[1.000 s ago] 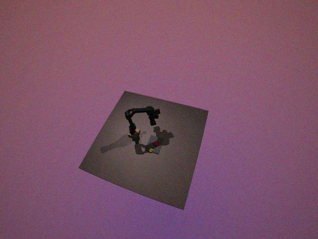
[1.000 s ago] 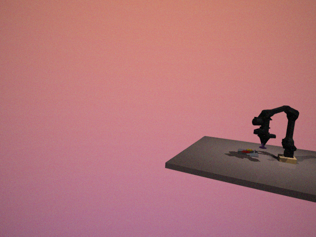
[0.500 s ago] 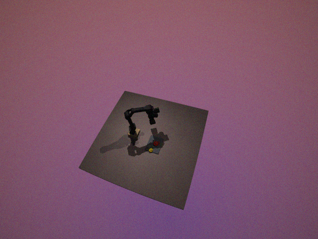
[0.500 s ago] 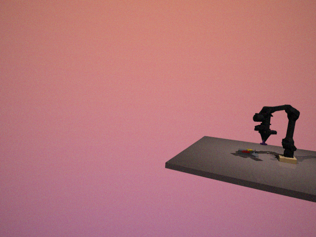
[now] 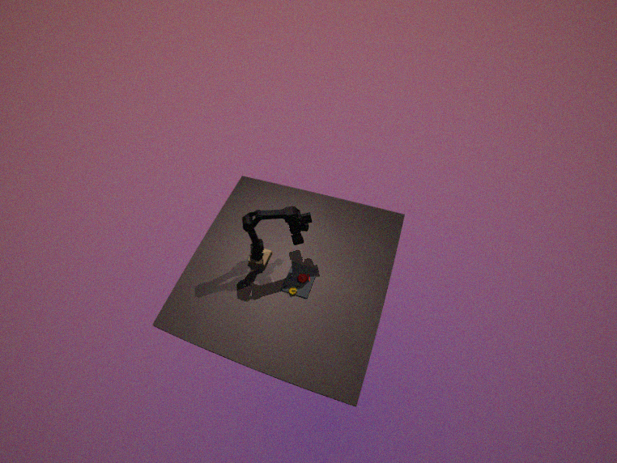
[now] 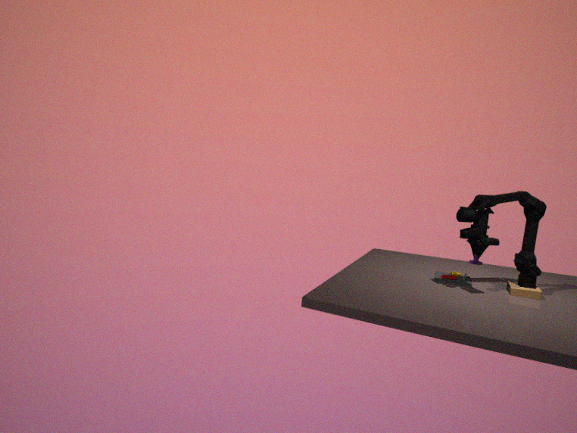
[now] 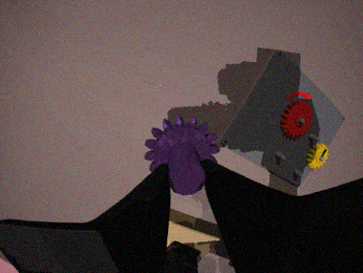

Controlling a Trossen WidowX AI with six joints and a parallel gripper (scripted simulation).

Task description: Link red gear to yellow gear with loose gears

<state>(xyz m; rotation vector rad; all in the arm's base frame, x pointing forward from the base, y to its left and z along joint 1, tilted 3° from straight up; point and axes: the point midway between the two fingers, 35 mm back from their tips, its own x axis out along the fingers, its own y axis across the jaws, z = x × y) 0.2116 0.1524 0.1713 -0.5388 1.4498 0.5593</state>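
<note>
The yellow gear lies 270 mm to the right of my gripper tip, 150 mm below it and 100 mm ahead of it. From my gripper tip the other things lie so: purple gear: 10 mm below; red arrow: 150 mm to the right, 150 mm below, 150 mm ahead; red gear: 170 mm to the right, 150 mm below, 120 mm ahead.
</note>
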